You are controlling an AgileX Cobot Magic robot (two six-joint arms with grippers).
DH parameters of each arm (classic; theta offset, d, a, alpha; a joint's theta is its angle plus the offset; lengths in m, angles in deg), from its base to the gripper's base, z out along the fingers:
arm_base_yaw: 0 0.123 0 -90
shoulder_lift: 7.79 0 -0.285 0
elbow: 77.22 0 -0.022 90
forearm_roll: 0 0.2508 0 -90
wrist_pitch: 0 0 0.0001 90
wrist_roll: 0 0.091 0 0
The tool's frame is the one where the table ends.
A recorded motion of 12 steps. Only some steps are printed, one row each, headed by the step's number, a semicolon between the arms.
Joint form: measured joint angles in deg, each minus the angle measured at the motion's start. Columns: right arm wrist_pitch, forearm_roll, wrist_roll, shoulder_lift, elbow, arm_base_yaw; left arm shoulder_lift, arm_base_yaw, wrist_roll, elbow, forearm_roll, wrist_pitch.
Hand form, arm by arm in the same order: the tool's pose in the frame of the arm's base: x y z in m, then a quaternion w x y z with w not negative. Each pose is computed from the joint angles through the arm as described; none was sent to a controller.
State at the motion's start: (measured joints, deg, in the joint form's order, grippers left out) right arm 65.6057 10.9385 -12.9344 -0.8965 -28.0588 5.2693; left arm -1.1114 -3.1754 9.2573 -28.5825 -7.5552 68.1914
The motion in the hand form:
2: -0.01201 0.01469 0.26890 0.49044 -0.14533 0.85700 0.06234; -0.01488 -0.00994 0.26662 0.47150 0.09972 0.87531 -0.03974
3: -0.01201 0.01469 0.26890 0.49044 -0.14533 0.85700 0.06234; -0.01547 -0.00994 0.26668 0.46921 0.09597 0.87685 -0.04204
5: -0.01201 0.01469 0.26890 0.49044 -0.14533 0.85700 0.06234; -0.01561 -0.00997 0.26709 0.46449 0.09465 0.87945 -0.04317
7: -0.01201 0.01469 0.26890 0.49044 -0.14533 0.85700 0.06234; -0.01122 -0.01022 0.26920 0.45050 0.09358 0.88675 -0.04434
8: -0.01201 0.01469 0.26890 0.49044 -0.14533 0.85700 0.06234; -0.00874 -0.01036 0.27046 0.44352 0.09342 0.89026 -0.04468
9: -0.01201 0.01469 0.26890 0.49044 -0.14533 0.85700 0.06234; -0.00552 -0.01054 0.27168 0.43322 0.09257 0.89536 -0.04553
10: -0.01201 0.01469 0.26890 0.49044 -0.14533 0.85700 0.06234; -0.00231 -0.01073 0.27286 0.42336 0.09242 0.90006 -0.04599
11: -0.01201 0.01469 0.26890 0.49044 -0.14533 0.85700 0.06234; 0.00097 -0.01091 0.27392 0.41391 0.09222 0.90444 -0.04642
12: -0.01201 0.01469 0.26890 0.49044 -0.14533 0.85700 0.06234; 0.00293 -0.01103 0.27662 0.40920 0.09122 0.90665 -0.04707
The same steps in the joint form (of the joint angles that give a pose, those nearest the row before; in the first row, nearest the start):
2: 0.00 0.00 0.00 0.00 0.00 0.00; 0.00 0.00 -0.39 0.00 0.27 0.44
3: 0.00 0.00 0.00 0.00 0.00 0.00; 0.00 0.00 -0.93 -0.12 0.27 0.83
5: 0.00 0.00 0.00 0.00 0.00 0.00; 0.30 0.00 -1.17 -0.34 0.27 1.35
7: 0.00 0.00 0.00 0.00 0.00 0.00; 2.36 0.00 -1.29 -0.72 0.27 1.48
8: 0.00 0.00 0.00 0.00 0.00 0.00; 3.48 0.00 -1.29 -0.95 0.27 1.48
9: 0.00 0.00 0.00 0.00 0.00 0.00; 4.93 0.00 -1.39 -1.20 0.27 1.59
10: 0.00 0.00 0.00 0.00 0.00 0.00; 6.35 0.00 -1.38 -1.45 0.27 1.68
11: 0.00 0.00 0.00 0.00 0.00 0.00; 7.74 0.00 -1.38 -1.68 0.27 1.71
12: 0.00 0.00 0.00 0.00 0.00 0.00; 8.82 0.00 -1.50 -2.27 0.27 1.81

